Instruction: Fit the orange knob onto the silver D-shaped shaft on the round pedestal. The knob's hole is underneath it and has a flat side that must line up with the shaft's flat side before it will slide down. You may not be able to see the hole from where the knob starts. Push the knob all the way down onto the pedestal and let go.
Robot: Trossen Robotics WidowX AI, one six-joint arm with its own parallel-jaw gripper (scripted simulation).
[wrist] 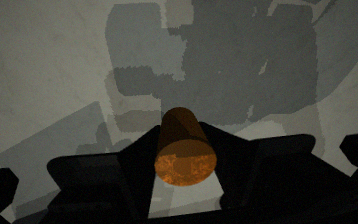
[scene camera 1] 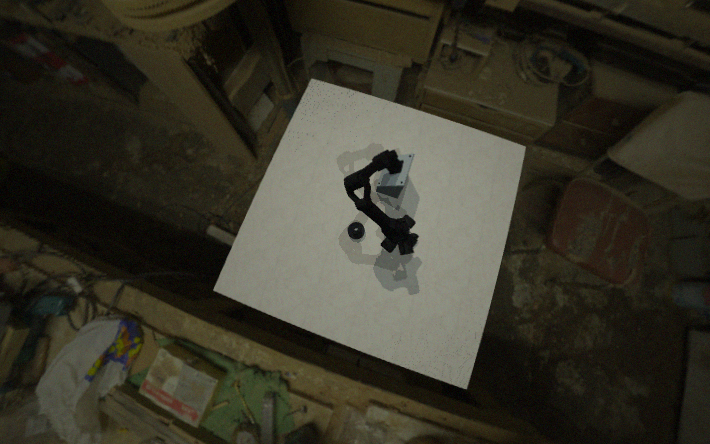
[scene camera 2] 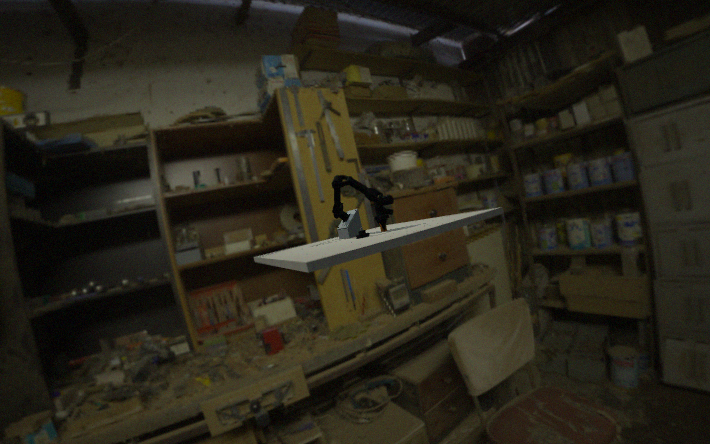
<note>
The gripper (wrist: pixel 179 127) holds an orange knob.
</note>
